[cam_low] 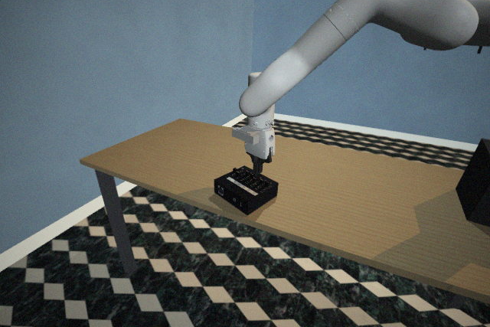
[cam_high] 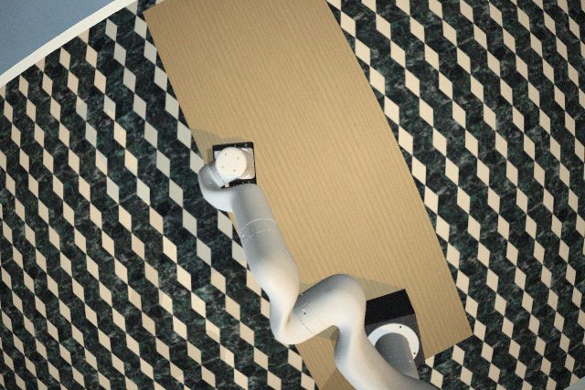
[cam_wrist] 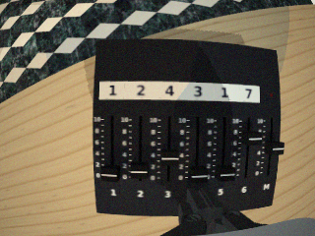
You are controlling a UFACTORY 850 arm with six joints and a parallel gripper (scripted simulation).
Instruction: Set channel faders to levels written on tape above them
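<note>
Right now my hand is 80 mm short of the master fader, 10 mm to the right of it and 20 mm above it.
</note>
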